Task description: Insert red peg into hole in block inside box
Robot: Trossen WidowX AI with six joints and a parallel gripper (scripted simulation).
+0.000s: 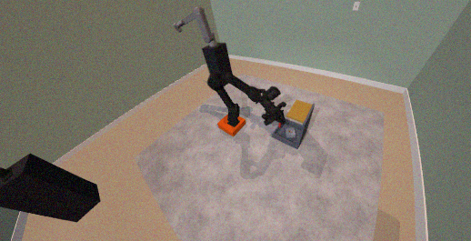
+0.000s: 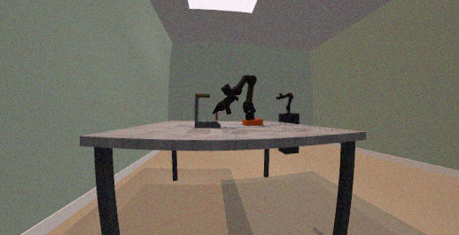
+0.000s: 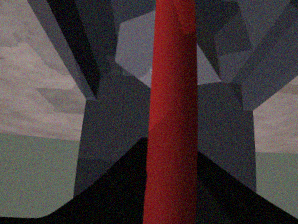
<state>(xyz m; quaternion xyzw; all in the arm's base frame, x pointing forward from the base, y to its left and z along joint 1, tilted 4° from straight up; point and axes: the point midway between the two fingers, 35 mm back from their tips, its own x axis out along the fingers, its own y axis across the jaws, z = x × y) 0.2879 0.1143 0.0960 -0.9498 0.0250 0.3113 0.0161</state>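
My gripper tip is now 70 mm short of the yellow roof, 10 mm to the right of it and 130 mm below it. Round my gripper tip: red peg 30 mm behind, 10 mm below.
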